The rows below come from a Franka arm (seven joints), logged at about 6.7 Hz.
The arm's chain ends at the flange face. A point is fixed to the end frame.
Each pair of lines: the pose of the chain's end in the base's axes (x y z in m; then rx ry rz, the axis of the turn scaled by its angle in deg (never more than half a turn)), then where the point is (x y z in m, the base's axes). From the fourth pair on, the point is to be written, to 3 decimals.
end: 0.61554 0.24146 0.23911 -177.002 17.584 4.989
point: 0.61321 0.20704 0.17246
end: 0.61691 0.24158 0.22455 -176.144 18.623 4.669
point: 0.61443 0.20802 0.15747
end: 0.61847 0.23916 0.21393 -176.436 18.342 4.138
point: 0.61648 0.20527 0.14700
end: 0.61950 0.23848 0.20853 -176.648 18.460 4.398
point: 0.617 0.204 0.142
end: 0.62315 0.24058 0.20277 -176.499 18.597 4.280
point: 0.621 0.207 0.136
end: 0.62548 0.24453 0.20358 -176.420 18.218 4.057
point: 0.624 0.211 0.137
